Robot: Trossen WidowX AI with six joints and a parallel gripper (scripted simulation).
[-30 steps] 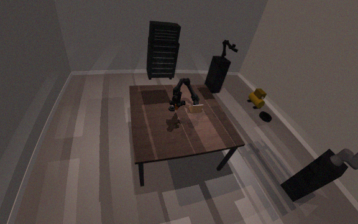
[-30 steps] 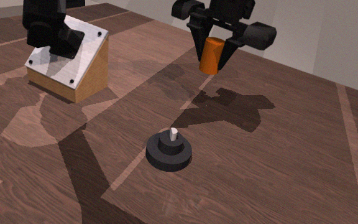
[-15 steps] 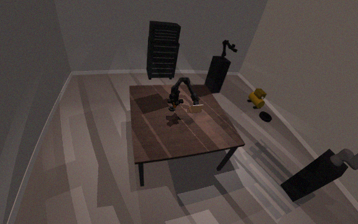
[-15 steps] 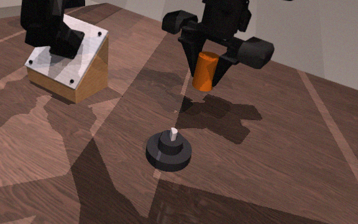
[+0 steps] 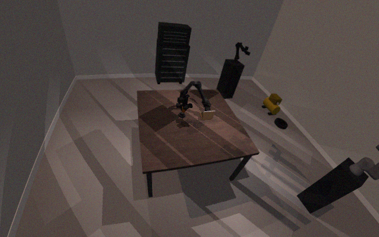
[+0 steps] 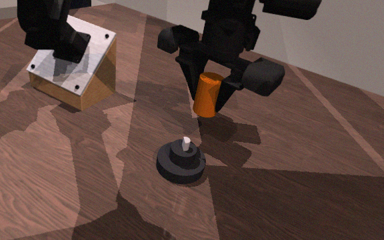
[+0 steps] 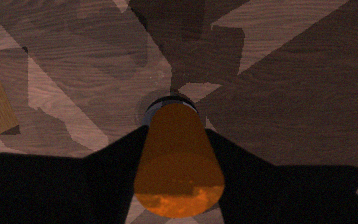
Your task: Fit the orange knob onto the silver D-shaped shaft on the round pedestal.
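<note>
Right now the round dark pedestal is 8 cm below my gripper tip, 4 cm to the right of it and 1 cm behind it. The rest, counted from my gripper tip: orange knob 3 cm above.
</note>
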